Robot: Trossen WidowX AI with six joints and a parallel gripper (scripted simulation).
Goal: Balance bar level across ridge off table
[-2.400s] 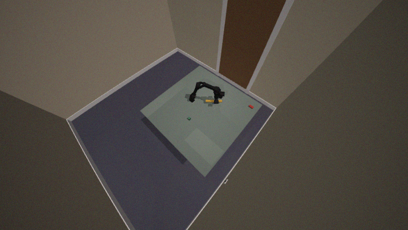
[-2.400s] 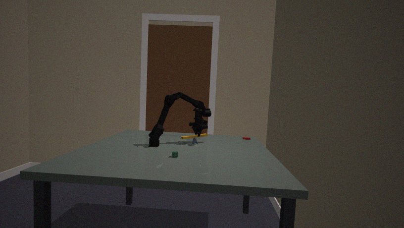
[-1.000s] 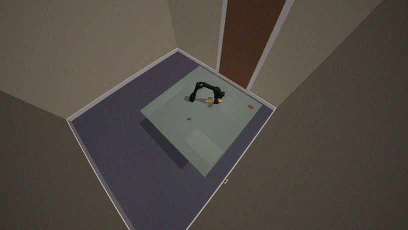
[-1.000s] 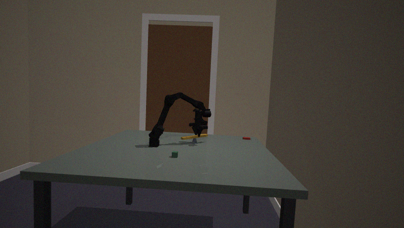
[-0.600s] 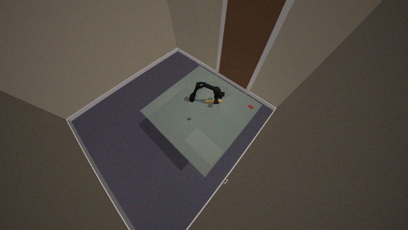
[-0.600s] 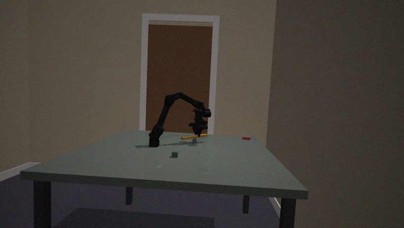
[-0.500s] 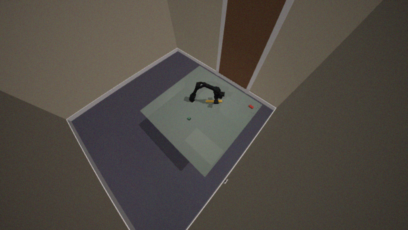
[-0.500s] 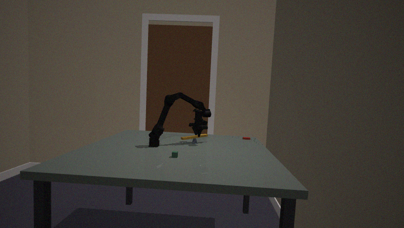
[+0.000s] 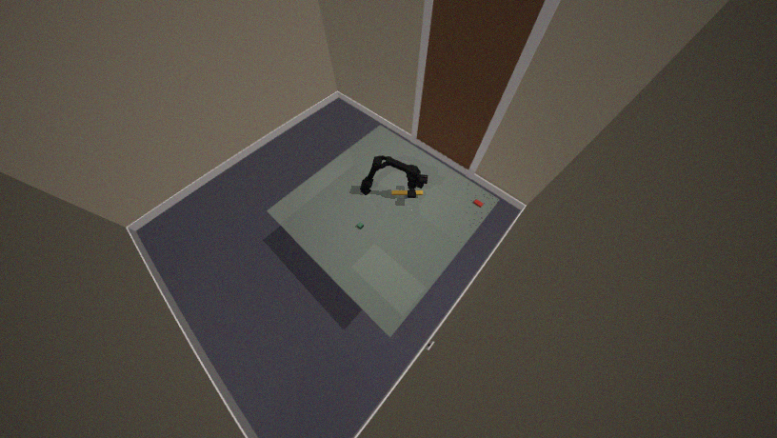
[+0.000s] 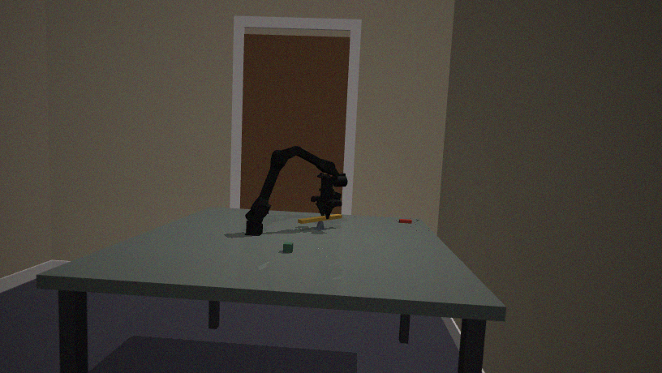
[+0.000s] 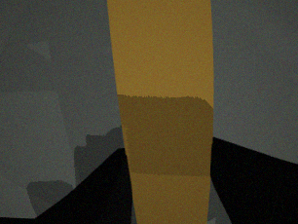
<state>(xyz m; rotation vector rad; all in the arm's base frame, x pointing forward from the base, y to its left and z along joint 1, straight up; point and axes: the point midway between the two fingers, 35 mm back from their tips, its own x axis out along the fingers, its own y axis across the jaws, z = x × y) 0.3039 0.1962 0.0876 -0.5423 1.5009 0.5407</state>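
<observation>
The yellow bar is 20 mm to the right of my gripper tip and 20 mm behind it. From my gripper tip the other things lie so: green cube: 450 mm to the right, 110 mm behind, 40 mm below; flat red block: 440 mm ahead, 300 mm to the left, 40 mm below.
</observation>
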